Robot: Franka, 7 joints.
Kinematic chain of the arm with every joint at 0, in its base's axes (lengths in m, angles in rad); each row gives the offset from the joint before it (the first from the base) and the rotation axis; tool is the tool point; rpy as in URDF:
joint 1: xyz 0 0 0.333 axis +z
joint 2: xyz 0 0 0 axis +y
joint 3: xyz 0 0 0.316 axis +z
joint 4: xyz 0.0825 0 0 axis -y
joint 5: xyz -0.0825 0 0.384 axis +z
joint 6: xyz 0 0 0 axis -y
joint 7: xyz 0.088 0 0 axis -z
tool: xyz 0 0 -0.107 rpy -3.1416 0 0
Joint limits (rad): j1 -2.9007..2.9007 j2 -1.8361..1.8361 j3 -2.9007..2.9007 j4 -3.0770..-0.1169 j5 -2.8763..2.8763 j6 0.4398..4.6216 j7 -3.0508..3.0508
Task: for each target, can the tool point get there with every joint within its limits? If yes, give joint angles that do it. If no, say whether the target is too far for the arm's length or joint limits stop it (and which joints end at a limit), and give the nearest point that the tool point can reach.
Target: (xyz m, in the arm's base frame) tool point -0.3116 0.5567 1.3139
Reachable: no: too far | nearest point -0.2285 0.4082 1.0522 | short by 0.312 m
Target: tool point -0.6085 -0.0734 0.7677
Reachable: yes | joints 1.3516 -0.6832 1.3805 -1.4370 1.8779 2.4898 0.4085
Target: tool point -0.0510 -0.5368 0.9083
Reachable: yes | joints 0.1919 -0.1251 -1.7200 -1.3532 0.0194 3.1582 0.7095
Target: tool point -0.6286 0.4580 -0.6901
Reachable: no: too far | nearest point -0.4429 0.3227 -0.2902 | short by 0.461 m
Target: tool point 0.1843 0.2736 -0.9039
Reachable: no: too far | nearest point 0.1711 0.2541 -0.3603 | short by 0.544 m
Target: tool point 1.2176 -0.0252 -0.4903
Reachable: no: too far | nearest point 0.7170 -0.0148 -0.1362 | short by 0.613 m
